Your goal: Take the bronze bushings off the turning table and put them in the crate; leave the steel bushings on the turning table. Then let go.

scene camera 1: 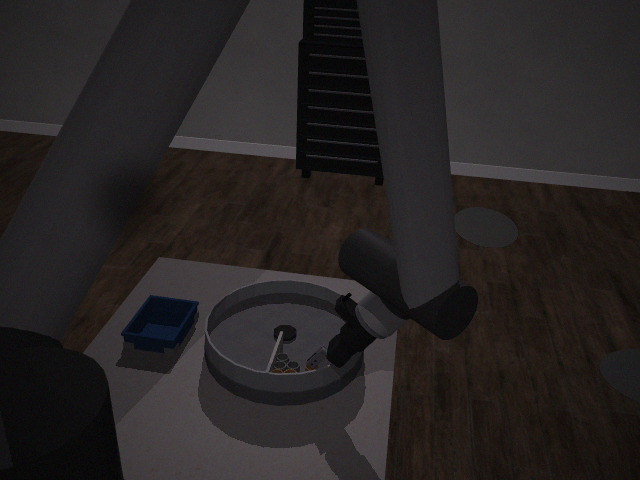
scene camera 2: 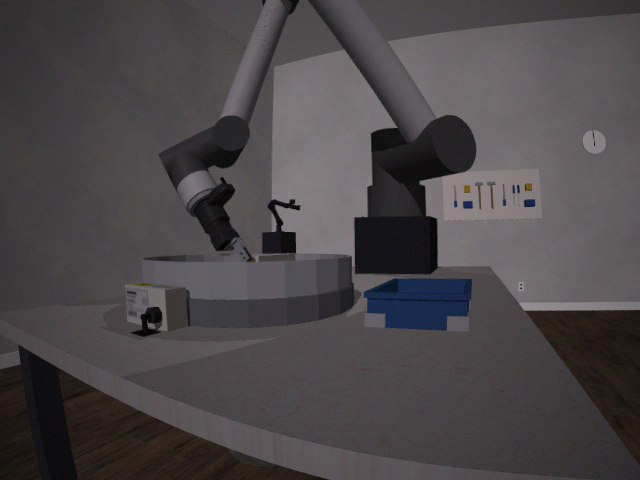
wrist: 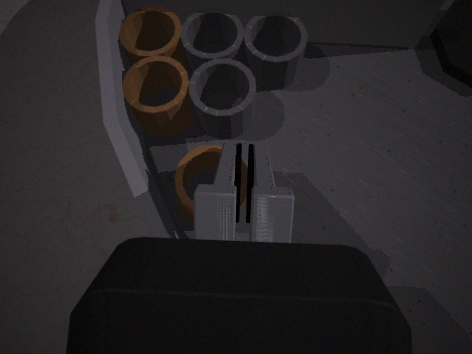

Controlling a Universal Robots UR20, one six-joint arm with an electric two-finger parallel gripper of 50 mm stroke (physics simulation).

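Places are measured from the arm's base along level axes (x right, y back, z down), in centimetres.
Pixels of known places: gripper, fingertip midpoint: (scene camera 1: pixel 310 363) (scene camera 2: pixel 248 260) (wrist: pixel 244 167); arm's base at its link origin: (scene camera 2: pixel 396 218).
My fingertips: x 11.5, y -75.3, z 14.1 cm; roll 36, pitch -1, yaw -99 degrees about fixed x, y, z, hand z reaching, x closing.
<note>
For each thing: its top centre in the pictures, then the offset to it from my fingertips. "*": a spot on its surface instead.
- bronze bushing at its top centre: (wrist: pixel 208 177) dx +0.9, dy +1.4, dz -0.5 cm
- blue crate at its top centre: (scene camera 2: pixel 425 285) (scene camera 1: pixel 161 316) dx -45.9, dy -8.3, dz +2.7 cm
- pale bar at a spot on its surface: (scene camera 1: pixel 273 353) * dx -9.2, dy +1.1, dz -1.6 cm
- dark central hub at its top centre: (scene camera 1: pixel 285 331) dx -10.9, dy -12.2, dz +1.6 cm
- white box at its top centre: (scene camera 2: pixel 154 286) dx -14.0, dy -35.4, dz +1.9 cm
My gripper (scene camera 1: pixel 310 363) (scene camera 2: pixel 248 257) (wrist: pixel 244 167) is tilted down inside the walled turning table (scene camera 1: pixel 289 383) (scene camera 2: pixel 268 281) (wrist: pixel 112 100). Its fingers are nearly together, shut on the near wall of a bronze bushing (wrist: pixel 181 187), one finger inside it and one outside. Whether this bushing touches the table surface is unclear. Two more bronze bushings (wrist: pixel 165 122) (wrist: pixel 128 40) stand by the rim. Three steel bushings (wrist: pixel 227 125) (wrist: pixel 276 72) (wrist: pixel 212 47) stand upright beside them. The blue crate (scene camera 1: pixel 164 343) (scene camera 2: pixel 417 310) stands apart; no bushing shows inside it in the scene camera 1 view.
A pale bar (scene camera 1: pixel 273 353) runs from the dark central hub (scene camera 1: pixel 284 333) (wrist: pixel 457 42) toward the wall, beside the bushings. The turning table's raised wall surrounds the gripper. A white box (scene camera 2: pixel 173 307) and a small black stand (scene camera 2: pixel 144 322) are outside it on the worktable.
</note>
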